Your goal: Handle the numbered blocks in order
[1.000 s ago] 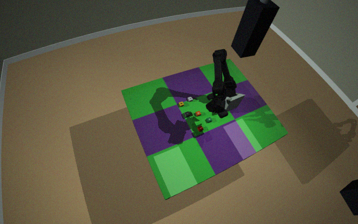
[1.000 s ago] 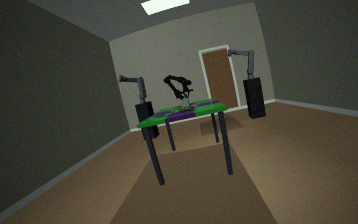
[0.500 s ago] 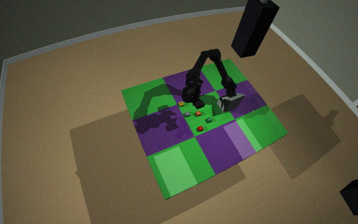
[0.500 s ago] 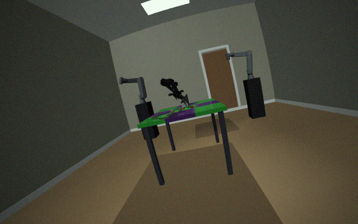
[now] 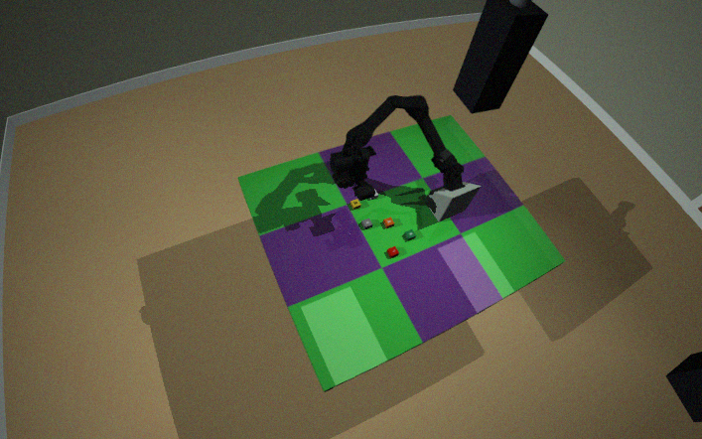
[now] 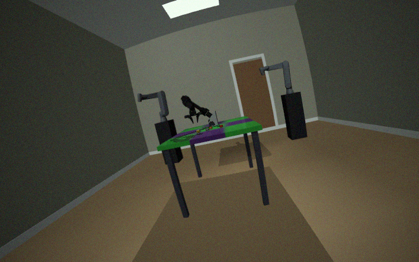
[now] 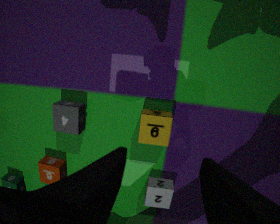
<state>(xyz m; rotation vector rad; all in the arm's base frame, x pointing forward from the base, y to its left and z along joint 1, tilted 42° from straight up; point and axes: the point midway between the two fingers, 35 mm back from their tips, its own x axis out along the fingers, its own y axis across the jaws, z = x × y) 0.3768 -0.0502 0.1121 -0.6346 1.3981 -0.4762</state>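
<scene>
My gripper tip is 9 cm above the yellow block and 2 cm past it. Round my gripper tip: grey block 10 cm to the left, 9 cm below, 2 cm behind; then white block 10 cm behind, 9 cm below, 2 cm to the right; then red block 25 cm to the left, 9 cm below, 7 cm behind.
</scene>
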